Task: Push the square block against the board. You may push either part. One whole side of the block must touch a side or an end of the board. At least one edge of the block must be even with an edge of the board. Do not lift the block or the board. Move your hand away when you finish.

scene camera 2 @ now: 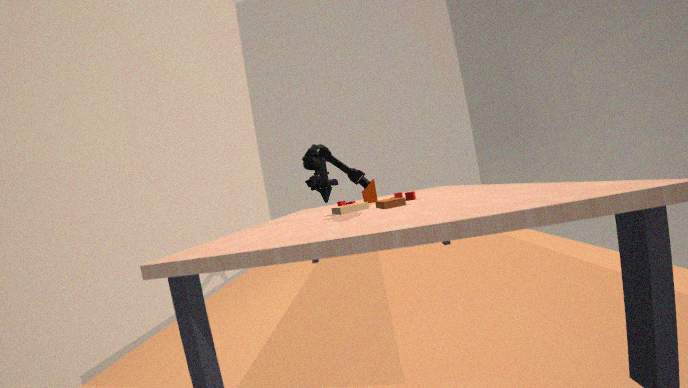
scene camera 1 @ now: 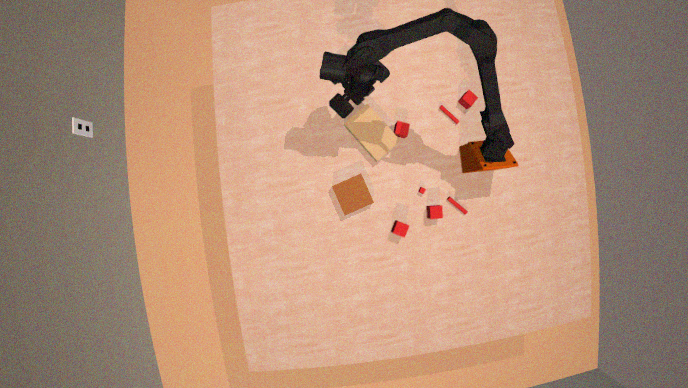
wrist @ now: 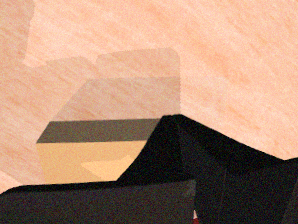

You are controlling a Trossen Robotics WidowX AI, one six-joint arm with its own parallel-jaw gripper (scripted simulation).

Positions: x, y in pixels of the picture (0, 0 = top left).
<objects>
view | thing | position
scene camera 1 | gripper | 357, 97
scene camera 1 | pale wooden board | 366, 126
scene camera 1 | square brown block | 352, 194
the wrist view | gripper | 171, 124
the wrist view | pale wooden board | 72, 151
</objects>
